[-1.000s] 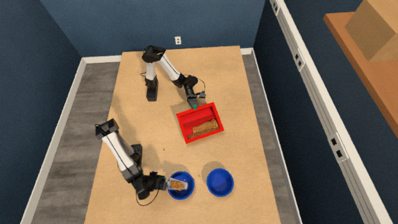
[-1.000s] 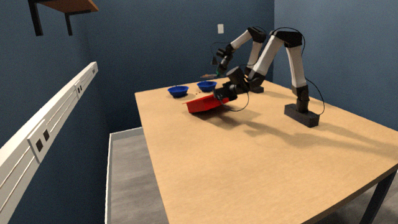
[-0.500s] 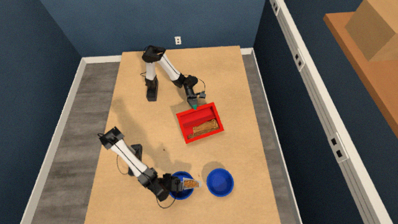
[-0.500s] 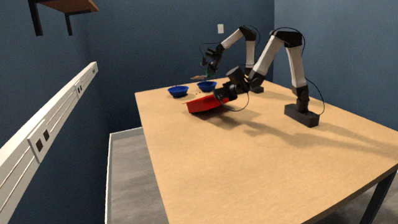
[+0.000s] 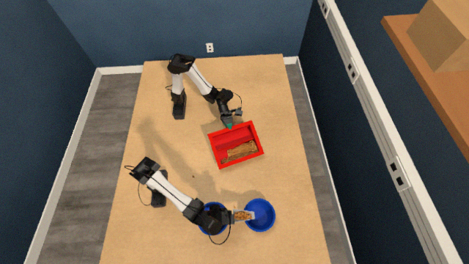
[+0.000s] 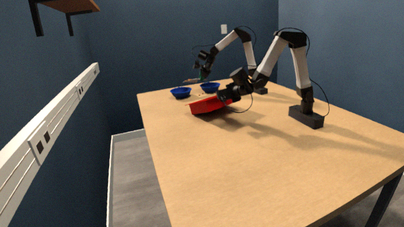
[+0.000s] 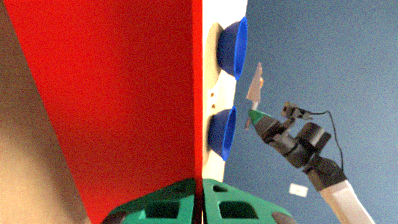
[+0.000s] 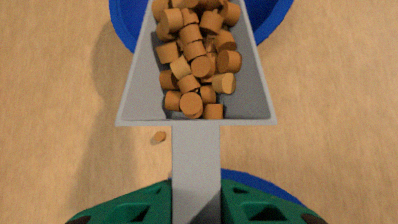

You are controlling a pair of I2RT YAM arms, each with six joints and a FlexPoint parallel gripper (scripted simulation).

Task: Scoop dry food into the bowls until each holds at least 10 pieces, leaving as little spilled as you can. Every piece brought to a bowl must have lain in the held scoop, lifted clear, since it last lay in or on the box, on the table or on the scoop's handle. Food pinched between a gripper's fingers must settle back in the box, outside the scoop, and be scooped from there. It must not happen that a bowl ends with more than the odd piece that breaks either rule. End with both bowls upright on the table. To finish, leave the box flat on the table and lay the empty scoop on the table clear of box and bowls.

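The red box is 40 mm ahead of my left hand, 80 mm to the right of it and 50 mm below it. Round my left hand: grey scoop 70 mm ahead, 480 mm to the right, 20 mm below.
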